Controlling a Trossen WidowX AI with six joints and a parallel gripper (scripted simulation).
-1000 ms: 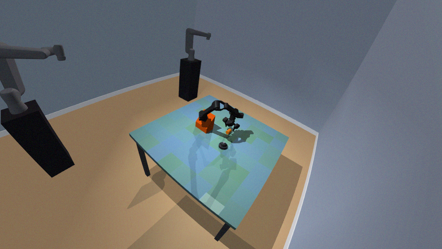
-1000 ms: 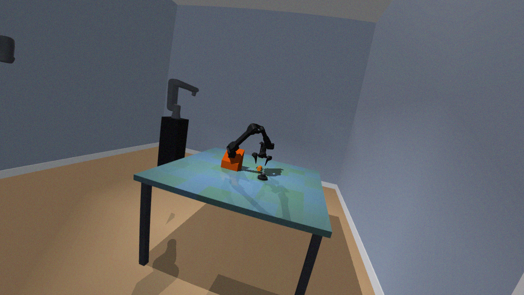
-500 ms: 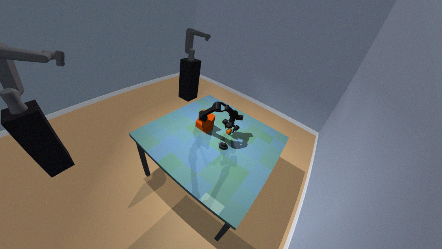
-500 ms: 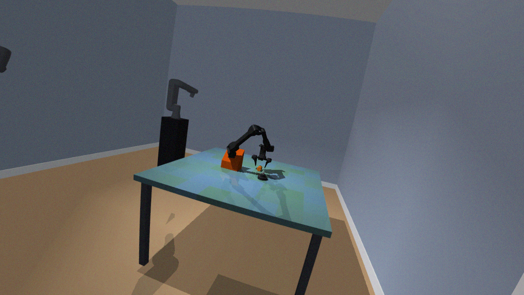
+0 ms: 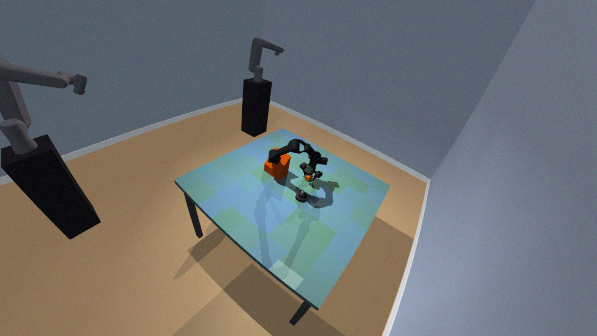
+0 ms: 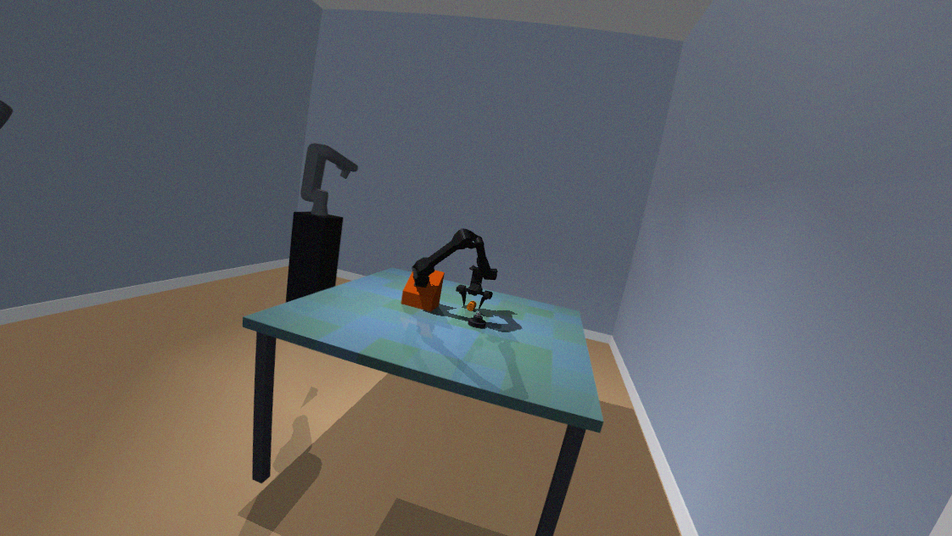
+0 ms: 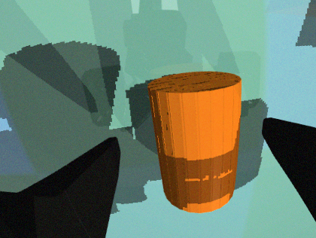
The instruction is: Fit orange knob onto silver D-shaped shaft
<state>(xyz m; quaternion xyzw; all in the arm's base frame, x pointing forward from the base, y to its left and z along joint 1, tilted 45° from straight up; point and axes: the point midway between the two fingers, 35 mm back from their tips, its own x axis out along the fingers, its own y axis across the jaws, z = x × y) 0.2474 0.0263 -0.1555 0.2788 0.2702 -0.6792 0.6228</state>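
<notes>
Right now the orange knob is 20 mm to the right of my gripper tip and 10 mm above it. The rest, counted from my gripper tip: pedestal (220 mm to the right, 70 mm ahead, 20 mm above).
</notes>
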